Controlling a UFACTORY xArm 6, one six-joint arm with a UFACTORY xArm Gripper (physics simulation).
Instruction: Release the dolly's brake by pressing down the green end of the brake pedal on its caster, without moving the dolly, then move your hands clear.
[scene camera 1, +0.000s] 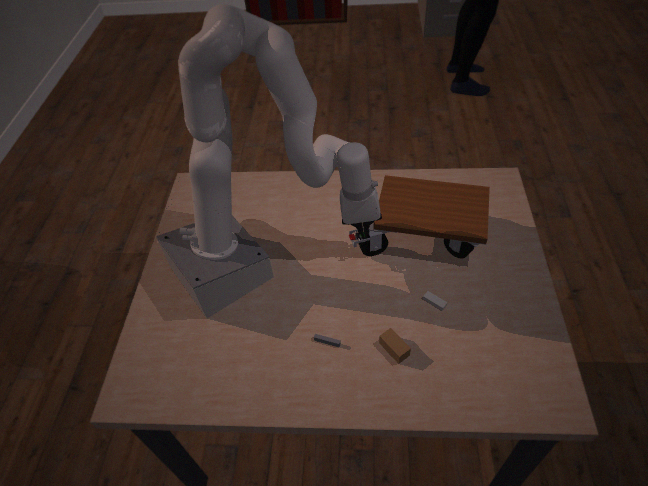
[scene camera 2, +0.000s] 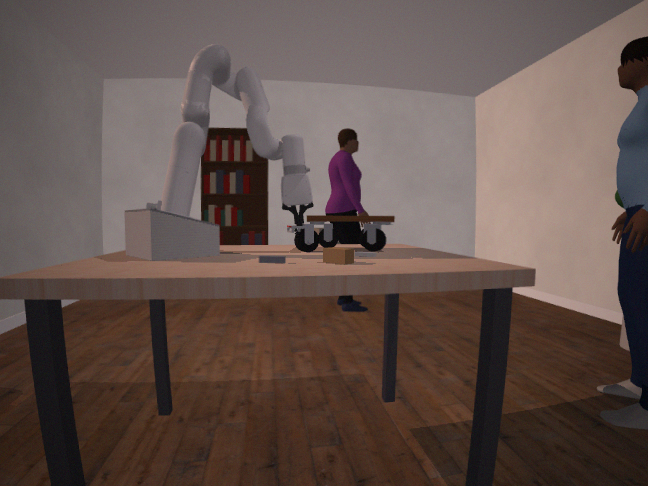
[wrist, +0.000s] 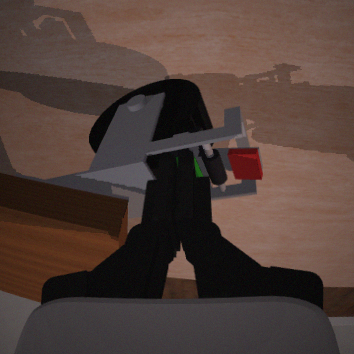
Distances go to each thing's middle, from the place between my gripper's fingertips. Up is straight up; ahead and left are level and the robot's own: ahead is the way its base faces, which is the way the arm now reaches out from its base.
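Gripper position: my gripper is 10 mm above the brake pedal (wrist: 245, 162) and 20 mm past it. Dolly (scene camera 1: 458, 213), from my gripper: 30 mm below, 160 mm ahead, 70 mm to the left. Going by their middles, the brake pedal is the nearest to my gripper of the things named here.
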